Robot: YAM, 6 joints.
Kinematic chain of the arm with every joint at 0, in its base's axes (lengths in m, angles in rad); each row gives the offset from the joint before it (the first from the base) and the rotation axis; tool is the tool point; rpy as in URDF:
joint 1: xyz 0 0 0.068 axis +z
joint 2: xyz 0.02 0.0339 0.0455 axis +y
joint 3: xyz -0.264 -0.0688 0 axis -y
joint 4: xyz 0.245 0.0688 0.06 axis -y
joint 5: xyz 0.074 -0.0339 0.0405 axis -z
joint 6: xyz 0.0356 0 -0.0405 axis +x
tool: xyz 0 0 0 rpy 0 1.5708 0
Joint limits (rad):
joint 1: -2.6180..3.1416
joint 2: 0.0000..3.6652
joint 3: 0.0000..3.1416
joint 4: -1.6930..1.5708
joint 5: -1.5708..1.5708
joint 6: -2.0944..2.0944
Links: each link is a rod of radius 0.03 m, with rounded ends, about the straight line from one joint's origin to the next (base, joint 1, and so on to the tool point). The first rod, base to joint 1, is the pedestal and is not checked.
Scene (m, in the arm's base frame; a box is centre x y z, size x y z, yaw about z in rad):
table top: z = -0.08
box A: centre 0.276 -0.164 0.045 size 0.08 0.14 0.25 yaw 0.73
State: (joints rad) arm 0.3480 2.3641 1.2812 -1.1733 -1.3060 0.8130
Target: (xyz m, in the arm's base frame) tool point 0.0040 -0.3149 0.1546
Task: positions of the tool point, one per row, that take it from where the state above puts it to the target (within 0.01 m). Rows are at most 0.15 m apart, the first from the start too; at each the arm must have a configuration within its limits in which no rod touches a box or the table.
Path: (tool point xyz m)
1: 0.3295 0.0542 0.1324
2: 0.3163 -0.0383 0.2185
3: 0.2586 -0.1075 0.2974
4: 0.1763 -0.1336 0.3630
5: 0.0965 -0.1109 0.4100
6: 0.1019 -0.1882 0.3636
7: 0.0839 -0.2528 0.3023
8: 0.0485 -0.2967 0.2309
9: 0.0040 -0.3149 0.1546

